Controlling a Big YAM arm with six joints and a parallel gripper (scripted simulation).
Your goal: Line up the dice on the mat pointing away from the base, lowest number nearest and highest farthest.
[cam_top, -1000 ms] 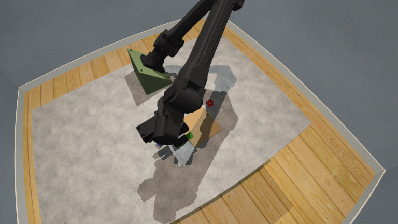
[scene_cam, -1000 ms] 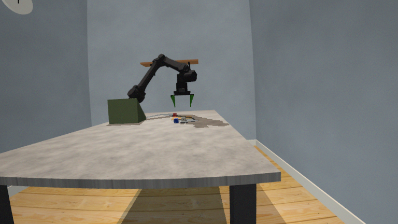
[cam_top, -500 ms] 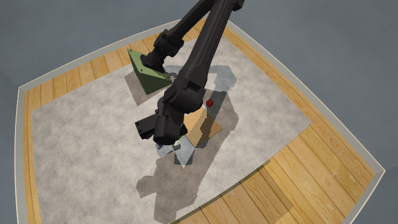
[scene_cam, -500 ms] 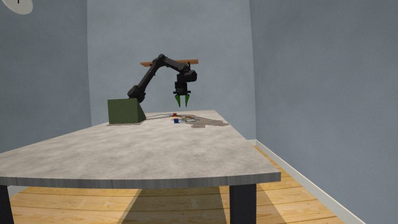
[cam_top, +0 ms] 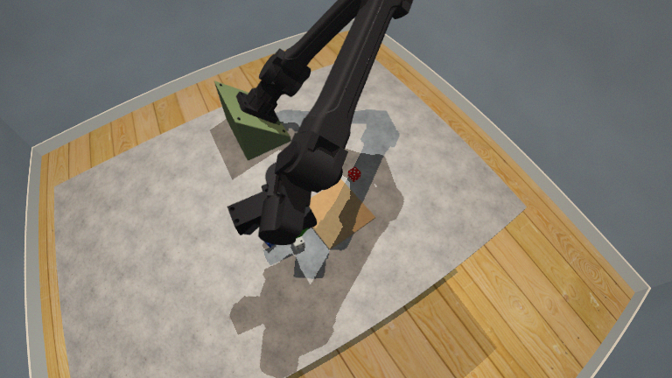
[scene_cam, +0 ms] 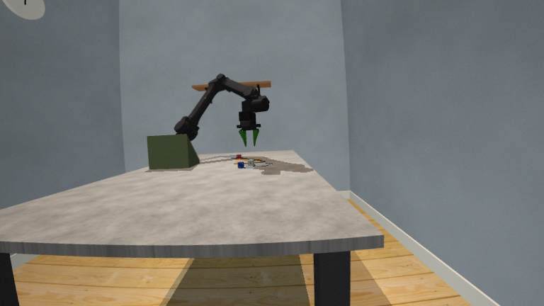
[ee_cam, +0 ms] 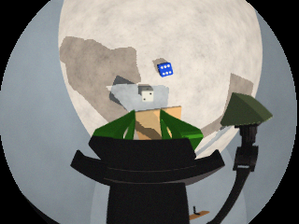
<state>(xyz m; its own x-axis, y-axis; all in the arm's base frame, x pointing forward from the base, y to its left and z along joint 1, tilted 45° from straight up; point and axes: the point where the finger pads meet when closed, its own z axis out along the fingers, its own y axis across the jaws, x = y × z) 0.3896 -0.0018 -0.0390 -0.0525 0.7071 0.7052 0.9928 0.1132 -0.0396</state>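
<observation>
The white die lies 8 cm below my hand. The rest, counted from my hand: red die (11 cm behind, 21 cm to the left, 8 cm below); tan mat (4 cm behind, 12 cm to the left, 9 cm below); blue die (3 cm behind, 6 cm to the right, 8 cm below).
</observation>
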